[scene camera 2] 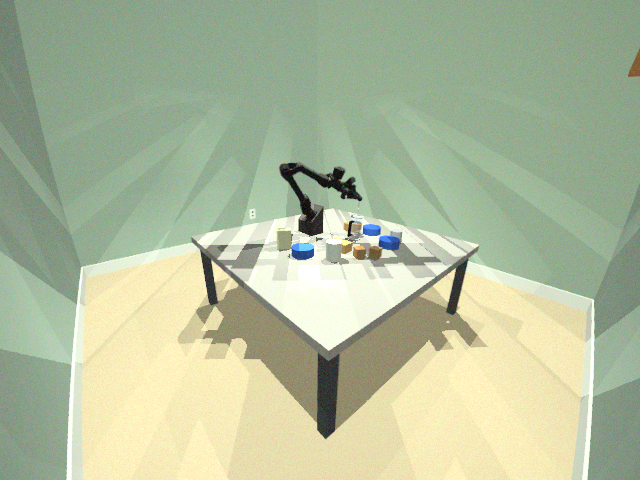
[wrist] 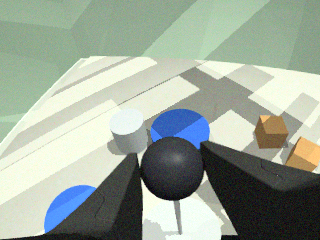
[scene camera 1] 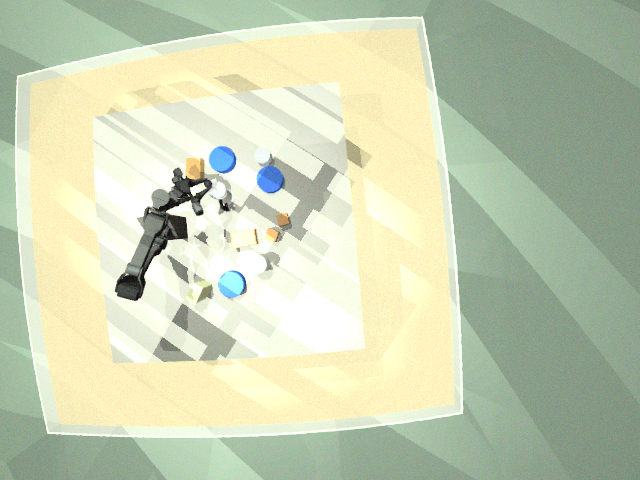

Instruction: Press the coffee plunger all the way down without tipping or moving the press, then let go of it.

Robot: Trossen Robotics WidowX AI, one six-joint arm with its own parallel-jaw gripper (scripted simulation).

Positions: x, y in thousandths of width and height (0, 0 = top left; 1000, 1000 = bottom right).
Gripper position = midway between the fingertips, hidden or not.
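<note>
The gripper appears in scene camera 1 (scene camera 1: 327, 380) and again in the wrist view (wrist: 530, 648), while a grey cylinder (wrist: 398, 527) is also part of the scene.
</note>
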